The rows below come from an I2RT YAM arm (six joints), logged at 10 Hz.
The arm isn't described. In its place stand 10 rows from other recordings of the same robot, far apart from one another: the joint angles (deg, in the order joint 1, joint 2, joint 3, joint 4, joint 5, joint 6), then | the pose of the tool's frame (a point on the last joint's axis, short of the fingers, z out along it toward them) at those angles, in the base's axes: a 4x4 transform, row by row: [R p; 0 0 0 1], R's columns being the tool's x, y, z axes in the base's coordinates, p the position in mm.
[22.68, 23.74, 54.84, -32.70, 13.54, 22.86] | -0.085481 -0.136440 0.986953 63.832; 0.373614 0.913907 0.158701 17.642; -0.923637 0.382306 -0.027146 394.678; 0 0 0 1
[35.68, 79.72, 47.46, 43.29, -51.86, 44.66] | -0.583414 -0.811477 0.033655 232.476; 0.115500 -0.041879 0.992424 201.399; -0.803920 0.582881 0.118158 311.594; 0 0 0 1
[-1.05, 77.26, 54.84, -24.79, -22.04, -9.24] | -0.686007 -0.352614 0.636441 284.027; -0.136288 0.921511 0.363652 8.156; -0.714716 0.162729 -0.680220 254.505; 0 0 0 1
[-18.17, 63.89, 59.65, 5.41, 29.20, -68.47] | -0.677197 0.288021 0.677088 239.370; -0.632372 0.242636 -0.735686 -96.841; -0.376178 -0.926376 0.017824 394.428; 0 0 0 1
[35.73, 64.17, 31.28, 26.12, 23.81, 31.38] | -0.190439 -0.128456 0.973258 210.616; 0.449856 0.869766 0.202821 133.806; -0.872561 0.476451 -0.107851 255.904; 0 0 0 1
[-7.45, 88.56, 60.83, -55.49, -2.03, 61.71] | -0.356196 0.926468 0.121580 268.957; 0.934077 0.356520 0.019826 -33.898; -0.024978 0.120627 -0.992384 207.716; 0 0 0 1
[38.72, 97.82, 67.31, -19.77, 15.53, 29.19] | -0.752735 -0.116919 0.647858 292.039; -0.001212 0.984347 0.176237 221.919; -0.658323 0.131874 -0.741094 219.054; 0 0 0 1
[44.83, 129.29, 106.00, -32.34, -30.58, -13.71] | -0.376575 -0.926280 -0.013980 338.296; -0.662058 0.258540 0.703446 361.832; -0.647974 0.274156 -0.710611 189.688; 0 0 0 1
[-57.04, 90.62, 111.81, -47.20, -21.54, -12.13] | -0.359530 0.537384 0.762861 188.256; 0.195218 0.842752 -0.501657 -266.308; -0.912484 -0.031437 -0.407902 475.015; 0 0 0 1
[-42.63, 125.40, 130.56, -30.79, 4.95, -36.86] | -0.693717 0.394748 0.602438 373.322; -0.173698 0.720051 -0.671830 -347.823; -0.698989 -0.570702 -0.430945 363.135; 0 0 0 1
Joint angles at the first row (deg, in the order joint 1, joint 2, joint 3, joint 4, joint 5, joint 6):
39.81, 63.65, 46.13, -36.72, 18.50, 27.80
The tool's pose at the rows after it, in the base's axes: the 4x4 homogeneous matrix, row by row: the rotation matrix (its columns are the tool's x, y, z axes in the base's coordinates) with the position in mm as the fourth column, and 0 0 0 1 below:
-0.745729 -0.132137 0.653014 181.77; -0.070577 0.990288 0.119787 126.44; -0.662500 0.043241 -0.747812 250.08; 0 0 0 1
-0.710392 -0.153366 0.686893 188.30; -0.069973 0.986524 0.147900 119.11; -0.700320 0.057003 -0.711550 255.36; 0 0 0 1
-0.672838 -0.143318 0.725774 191.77; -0.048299 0.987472 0.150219 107.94; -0.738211 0.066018 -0.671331 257.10; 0 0 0 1
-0.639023 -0.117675 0.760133 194.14; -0.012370 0.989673 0.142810 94.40; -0.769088 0.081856 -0.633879 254.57; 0 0 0 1
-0.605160 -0.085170 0.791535 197.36; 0.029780 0.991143 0.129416 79.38; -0.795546 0.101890 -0.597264 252.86; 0 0 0 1
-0.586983 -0.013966 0.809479 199.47; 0.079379 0.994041 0.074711 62.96; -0.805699 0.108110 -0.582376 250.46; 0 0 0 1
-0.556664 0.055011 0.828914 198.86; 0.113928 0.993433 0.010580 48.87; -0.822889 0.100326 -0.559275 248.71; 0 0 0 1
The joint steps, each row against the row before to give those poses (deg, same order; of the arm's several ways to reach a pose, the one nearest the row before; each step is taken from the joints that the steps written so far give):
-2.19, -0.08, 0.24, 2.21, -0.82, -3.02
-2.83, -1.16, -0.47, 3.36, -1.99, -3.60
-3.06, -1.96, -1.66, 3.41, -0.98, -2.31
-3.60, -2.11, -2.58, 3.75, -1.27, -1.50
-4.29, -1.79, -2.17, 3.48, -1.81, -1.25
-4.38, -1.25, -1.45, 1.30, -0.14, -0.10
-3.48, -1.59, -1.56, 1.48, 1.10, -0.40

